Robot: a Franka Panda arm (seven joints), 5 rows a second.
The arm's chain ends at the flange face. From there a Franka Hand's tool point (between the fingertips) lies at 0.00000 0.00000 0.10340 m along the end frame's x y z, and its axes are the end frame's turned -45 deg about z.
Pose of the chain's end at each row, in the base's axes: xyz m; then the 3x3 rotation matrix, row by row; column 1 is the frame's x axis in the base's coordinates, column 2 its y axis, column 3 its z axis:
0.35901, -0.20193, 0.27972; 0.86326, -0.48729, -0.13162; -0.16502, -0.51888, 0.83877; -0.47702, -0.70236, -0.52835
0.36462, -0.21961, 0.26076; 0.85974, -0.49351, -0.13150; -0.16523, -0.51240, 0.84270; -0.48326, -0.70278, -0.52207
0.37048, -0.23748, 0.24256; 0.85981, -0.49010, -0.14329; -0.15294, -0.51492, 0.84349; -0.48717, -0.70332, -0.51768
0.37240, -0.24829, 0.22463; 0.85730, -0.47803, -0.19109; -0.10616, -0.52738, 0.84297; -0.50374, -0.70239, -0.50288
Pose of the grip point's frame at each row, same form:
0.34540, -0.11520, 0.22509; 0.95498, 0.26585, -0.13162; 0.25022, -0.48359, 0.83877; 0.15934, -0.83395, -0.52835
0.35102, -0.13247, 0.20678; 0.95689, 0.25896, -0.13150; 0.24549, -0.47916, 0.84270; 0.15522, -0.83866, -0.52207
0.35566, -0.15026, 0.18903; 0.95453, 0.26142, -0.14329; 0.25596, -0.47225, 0.84349; 0.15284, -0.84180, -0.51768
0.35264, -0.16113, 0.17263; 0.94422, 0.26818, -0.19109; 0.29785, -0.44798, 0.84297; 0.14047, -0.85286, -0.50288

